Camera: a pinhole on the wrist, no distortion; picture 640 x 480 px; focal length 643.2 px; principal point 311.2 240.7 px. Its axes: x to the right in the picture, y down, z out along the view. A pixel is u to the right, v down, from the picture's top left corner.
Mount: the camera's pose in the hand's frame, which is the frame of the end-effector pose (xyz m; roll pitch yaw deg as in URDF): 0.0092 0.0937 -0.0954 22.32 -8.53 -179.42
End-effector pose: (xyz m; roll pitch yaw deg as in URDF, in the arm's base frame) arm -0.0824 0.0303 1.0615 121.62 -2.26 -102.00
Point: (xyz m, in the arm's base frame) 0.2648 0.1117 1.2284
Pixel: behind the camera
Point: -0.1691 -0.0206 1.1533
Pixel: 67 385
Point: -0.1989 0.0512 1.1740
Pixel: 400 208
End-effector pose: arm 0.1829 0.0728 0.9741 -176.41 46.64 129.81
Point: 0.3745 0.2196 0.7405
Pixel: 66 152
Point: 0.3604 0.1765 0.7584
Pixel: 123 227
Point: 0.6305 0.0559 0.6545
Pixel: 374 181
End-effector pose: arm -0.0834 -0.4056 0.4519 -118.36 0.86 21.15
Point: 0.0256 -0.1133 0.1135
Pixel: 133 377
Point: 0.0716 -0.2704 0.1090
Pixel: 73 195
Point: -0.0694 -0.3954 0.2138
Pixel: 363 175
